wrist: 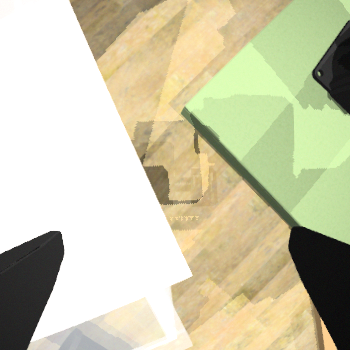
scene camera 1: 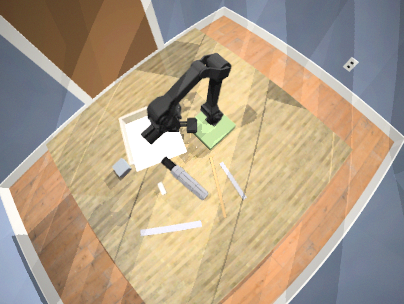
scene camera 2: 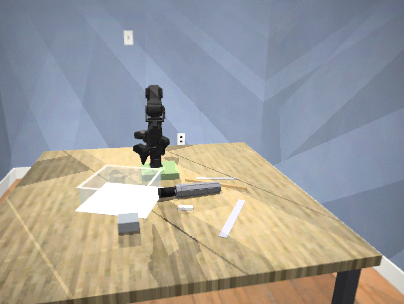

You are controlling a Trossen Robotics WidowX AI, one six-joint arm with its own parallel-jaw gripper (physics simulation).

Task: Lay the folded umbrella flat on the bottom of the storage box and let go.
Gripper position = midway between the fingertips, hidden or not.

Observation:
My gripper (wrist: pixel 177 240) is open, with nothing in its grasp. Also in view: a folded umbrella (scene camera 2: pixel 182 190). A storage box (scene camera 2: pixel 118 189) rests on the table.
The storage box shows as well in the wrist view (wrist: pixel 113 280) and in scene camera 1 (scene camera 1: pixel 139 152).

